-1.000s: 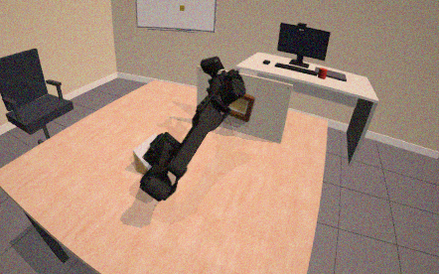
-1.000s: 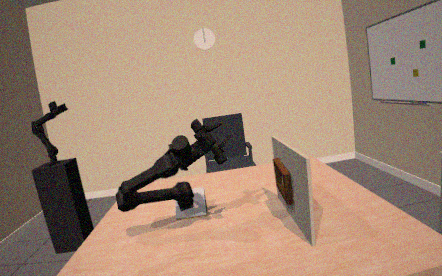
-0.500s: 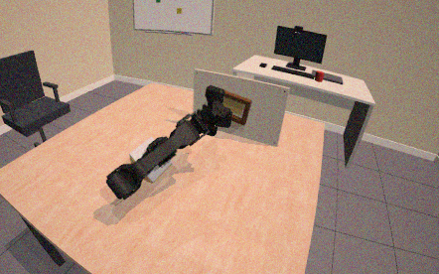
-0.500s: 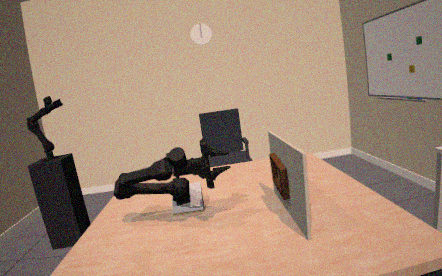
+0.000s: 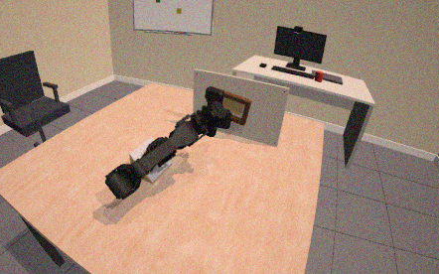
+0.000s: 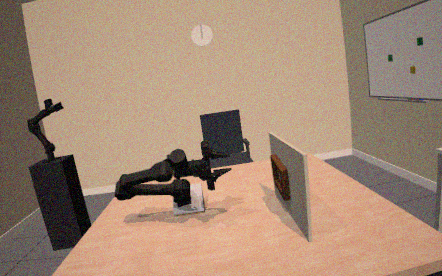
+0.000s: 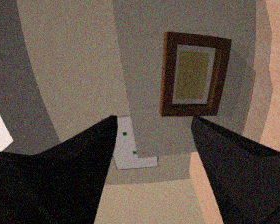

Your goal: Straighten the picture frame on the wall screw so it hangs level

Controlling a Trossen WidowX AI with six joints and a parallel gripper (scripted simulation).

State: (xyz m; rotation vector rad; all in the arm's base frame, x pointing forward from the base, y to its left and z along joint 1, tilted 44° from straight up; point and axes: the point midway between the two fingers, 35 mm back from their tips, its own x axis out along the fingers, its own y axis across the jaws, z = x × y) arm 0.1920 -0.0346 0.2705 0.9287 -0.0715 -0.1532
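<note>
The picture frame lies 200 mm ahead of my gripper tip, 90 mm below it and 10 mm to the right of it. Round my gripper tip: wall panel 210 mm ahead, 100 mm below, 20 mm to the right.
</note>
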